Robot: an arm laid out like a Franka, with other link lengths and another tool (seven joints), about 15 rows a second.
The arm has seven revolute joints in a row. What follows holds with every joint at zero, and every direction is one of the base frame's.
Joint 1 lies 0.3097 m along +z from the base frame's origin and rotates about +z.
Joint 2 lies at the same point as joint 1 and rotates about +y.
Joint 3 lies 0.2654 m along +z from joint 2 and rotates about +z.
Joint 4 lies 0.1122 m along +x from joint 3 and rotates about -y.
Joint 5 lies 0.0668 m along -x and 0.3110 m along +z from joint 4 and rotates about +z.
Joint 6 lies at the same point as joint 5 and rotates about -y.
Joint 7 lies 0.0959 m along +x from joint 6 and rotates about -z.
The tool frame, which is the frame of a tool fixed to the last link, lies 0.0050 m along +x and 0.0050 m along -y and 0.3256 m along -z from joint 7; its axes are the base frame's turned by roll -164.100, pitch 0.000 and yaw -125.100 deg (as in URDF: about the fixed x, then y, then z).
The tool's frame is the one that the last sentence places.
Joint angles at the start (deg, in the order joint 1, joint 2, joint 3, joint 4, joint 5, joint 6, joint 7): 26.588, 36.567, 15.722, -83.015, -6.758, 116.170, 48.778
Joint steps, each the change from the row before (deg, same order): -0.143, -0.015, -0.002, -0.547, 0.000, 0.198, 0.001; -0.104, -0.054, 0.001, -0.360, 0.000, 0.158, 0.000; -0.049, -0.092, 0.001, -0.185, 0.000, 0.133, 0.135; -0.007, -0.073, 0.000, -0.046, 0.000, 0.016, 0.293; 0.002, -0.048, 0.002, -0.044, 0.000, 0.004, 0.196; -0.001, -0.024, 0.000, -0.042, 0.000, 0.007, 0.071; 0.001, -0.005, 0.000, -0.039, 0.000, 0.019, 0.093; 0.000, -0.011, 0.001, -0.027, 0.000, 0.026, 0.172; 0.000, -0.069, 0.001, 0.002, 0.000, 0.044, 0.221; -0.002, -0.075, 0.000, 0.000, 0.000, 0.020, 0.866; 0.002, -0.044, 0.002, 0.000, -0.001, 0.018, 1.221; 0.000, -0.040, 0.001, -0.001, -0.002, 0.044, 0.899
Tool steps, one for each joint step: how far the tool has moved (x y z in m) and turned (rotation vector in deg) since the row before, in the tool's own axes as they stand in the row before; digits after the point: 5 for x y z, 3 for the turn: 0.00280, 0.00021, 0.00331, -0.063, 0.329, -0.003; 0.00152, -0.00014, 0.00171, -0.024, 0.152, 0.022; 0.00024, -0.00033, 0.00013, 0.017, 0.006, 0.164; -0.00002, -0.00021, -0.00047, 0.022, 0.043, 0.291; 0.00010, 0.00001, -0.00023, 0.011, 0.046, 0.180; 0.00016, 0.00004, 0.00001, 0.003, 0.030, 0.061; 0.00015, 0.00012, 0.00016, -0.002, 0.038, 0.080; 0.00001, 0.00004, 0.00001, 0.002, 0.037, 0.164; -0.00052, -0.00031, -0.00079, 0.029, -0.046, 0.239; -0.00031, -0.00032, -0.00080, 0.028, 0.150, 0.856; -0.00014, -0.00012, -0.00050, 0.016, 0.276, 1.185; -0.00030, -0.00016, -0.00048, 0.016, 0.167, 0.883
